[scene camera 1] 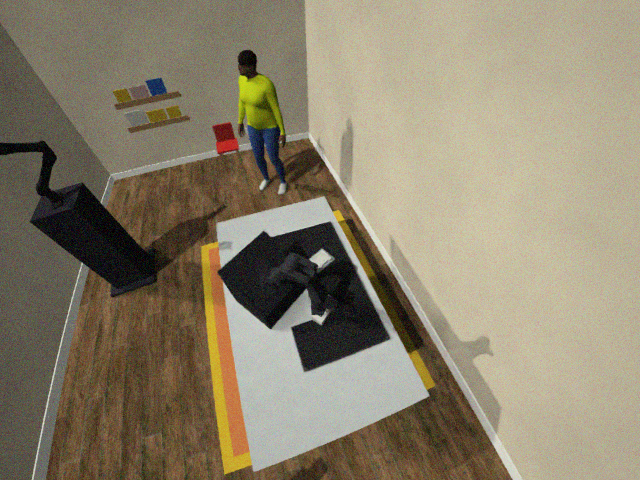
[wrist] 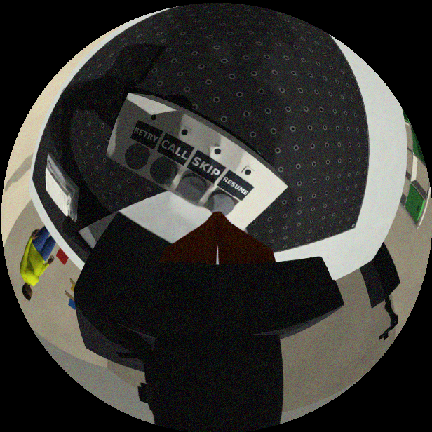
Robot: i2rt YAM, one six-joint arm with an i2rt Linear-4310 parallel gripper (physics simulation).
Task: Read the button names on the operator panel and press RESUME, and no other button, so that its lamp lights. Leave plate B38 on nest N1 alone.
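Frame: origin at the arm's base, x back, y right, z up, level; metres.
Where they show: gripper, fingertip midpoint: (scene camera 1: 316, 311); arm's base, origin of the base link: (scene camera 1: 266, 278).
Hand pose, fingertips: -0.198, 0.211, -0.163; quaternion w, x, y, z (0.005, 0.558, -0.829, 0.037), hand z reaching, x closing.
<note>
Things, the pixels of their top centre, and the offset from my fingertips, as dx, dy, dz. Level surfaces: height alone.
- operator panel, middle of its top: (scene camera 1: 324, 307) -0.052, -0.006, -0.011
- white block-like object, middle of its top: (scene camera 1: 320, 259) -0.167, -0.335, -0.041
- black board, its level: dz -0.067
- pale table, its level: dz -0.080
The operator panel (wrist: 265, 192) (scene camera 1: 320, 319) is a pale box on the black perforated board; in scene camera 1 the arm partly covers it. In the wrist view its labels read RETRY, CALL, SKIP and RESUME, with a round grey button by each. The RESUME button (wrist: 221, 201) is at the right end, under the RESUME label (wrist: 235, 186). The small lamp (wrist: 248, 172) above that label is dark. My gripper (wrist: 217, 217) is shut and empty, its dark red fingertips together at the lower edge of the RESUME button; whether they touch it I cannot tell. Plate B38 and nest N1 cannot be made out.
A white block-like object (scene camera 1: 322, 258) (wrist: 61, 192) is on the black board (scene camera 1: 343, 341) (wrist: 310, 150). The board lies on a pale table (scene camera 1: 330, 413). A person (scene camera 1: 261, 103) stands behind the table, and a black pedestal (scene camera 1: 98, 242) with another arm is at the left.
</note>
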